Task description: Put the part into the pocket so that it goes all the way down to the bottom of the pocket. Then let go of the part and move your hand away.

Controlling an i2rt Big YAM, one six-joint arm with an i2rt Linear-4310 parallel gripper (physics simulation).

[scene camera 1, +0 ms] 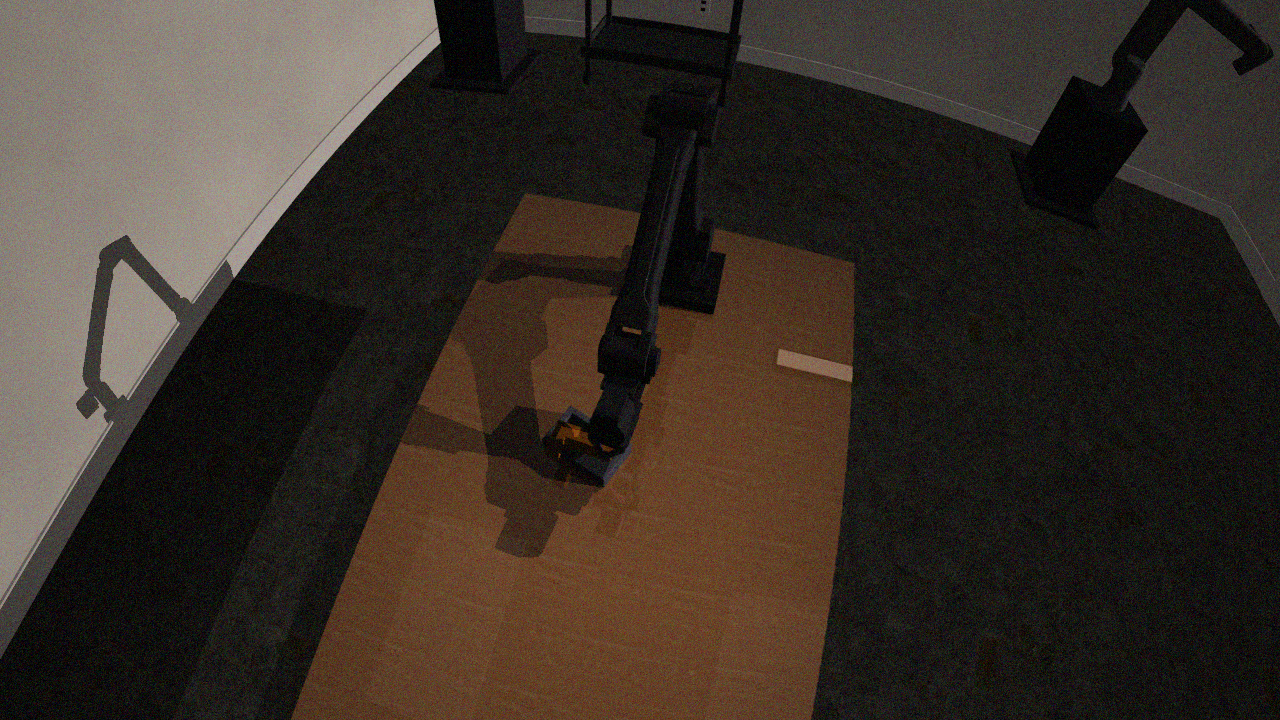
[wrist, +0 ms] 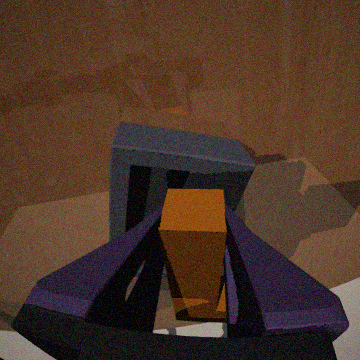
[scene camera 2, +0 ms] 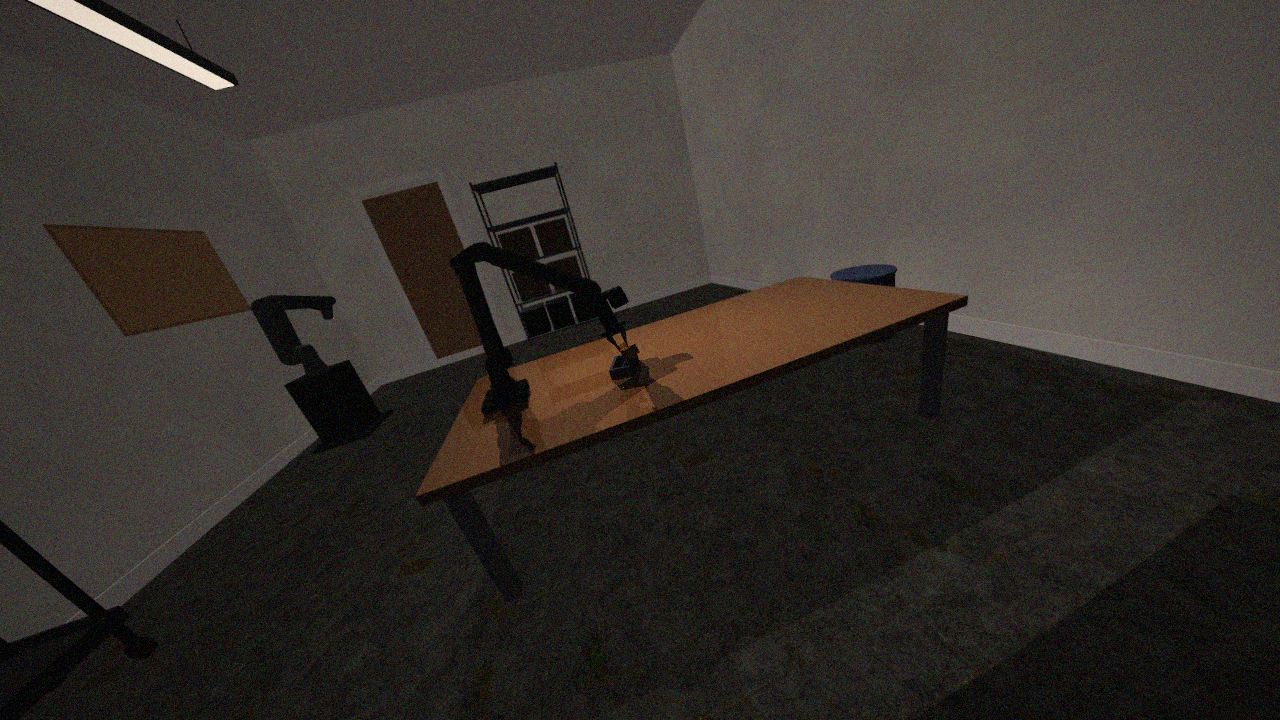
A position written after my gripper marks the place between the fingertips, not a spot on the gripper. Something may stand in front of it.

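A pocket block [scene camera 1: 600,471] is in view, and the block is visible in the wrist view [wrist: 145,160] too. An orange part [wrist: 192,231], clear of everything else, is held by my gripper [wrist: 194,214].
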